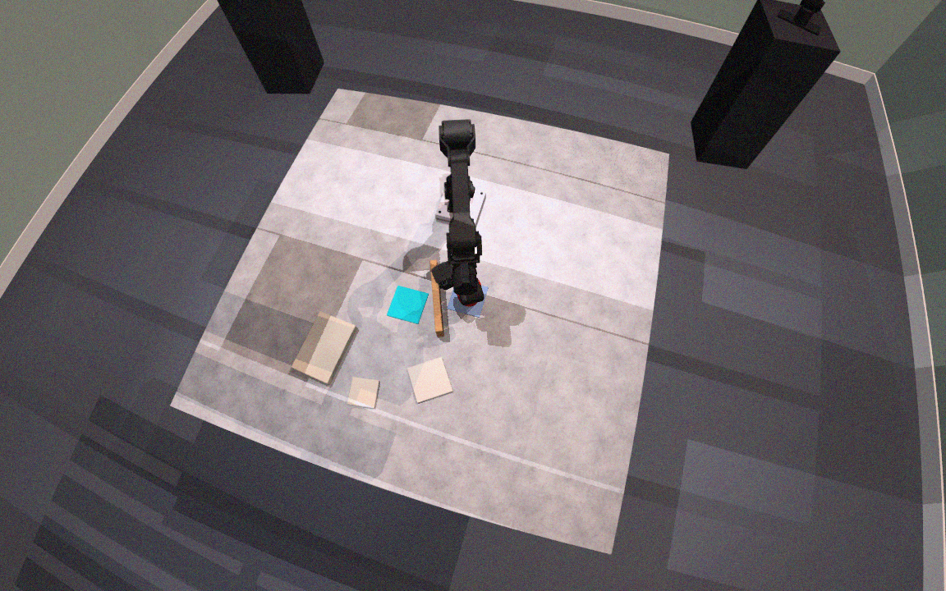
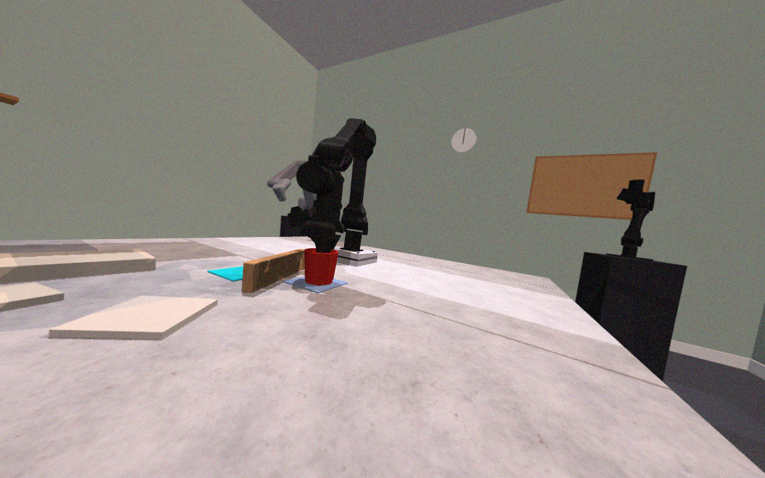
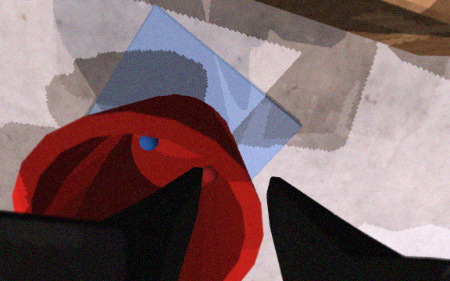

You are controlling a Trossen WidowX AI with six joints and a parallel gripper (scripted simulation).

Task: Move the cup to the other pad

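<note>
The green marble lies 1 cm ahead of my gripper tip and 2 cm below it. From my gripper tip the other things lie so: yellow marble (1 cm ahead, 2 cm to the left, 2 cm below); then red cup (3 cm ahead, 1 cm to the left); then blue marble (4 cm ahead, 1 cm to the left, 2 cm below).
</note>
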